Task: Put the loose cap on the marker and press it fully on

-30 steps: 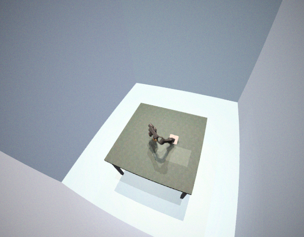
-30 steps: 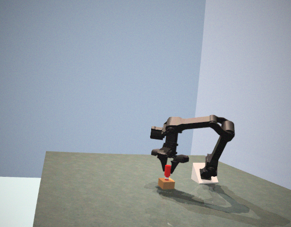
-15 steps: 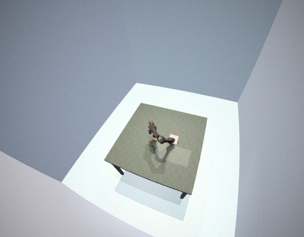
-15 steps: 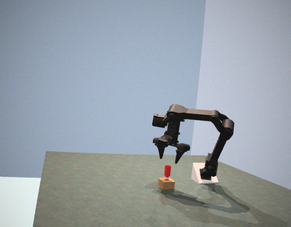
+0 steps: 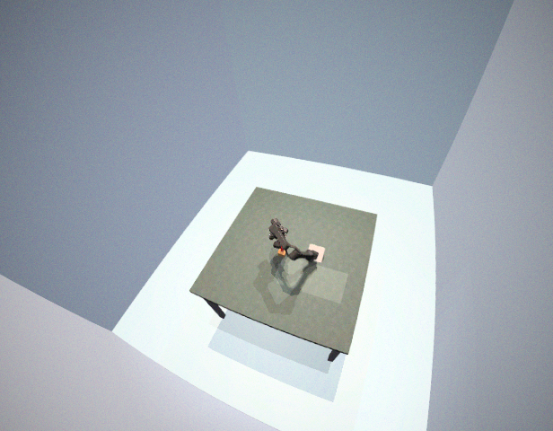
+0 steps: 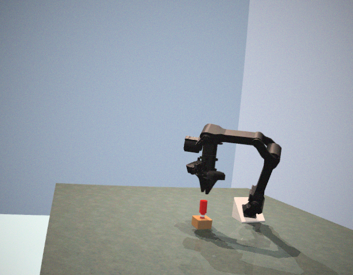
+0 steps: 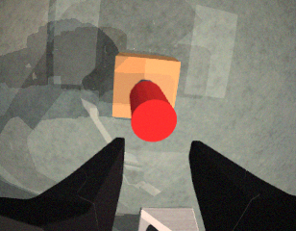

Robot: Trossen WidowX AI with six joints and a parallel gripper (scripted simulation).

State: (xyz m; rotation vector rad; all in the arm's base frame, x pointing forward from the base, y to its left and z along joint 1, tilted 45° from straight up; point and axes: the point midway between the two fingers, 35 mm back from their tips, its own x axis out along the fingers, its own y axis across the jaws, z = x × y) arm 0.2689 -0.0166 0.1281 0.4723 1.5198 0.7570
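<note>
Now: gripper tip 6 cm above the red cap. From my gripper tip the other things lie so: orange holder block: 12 cm below.
</note>
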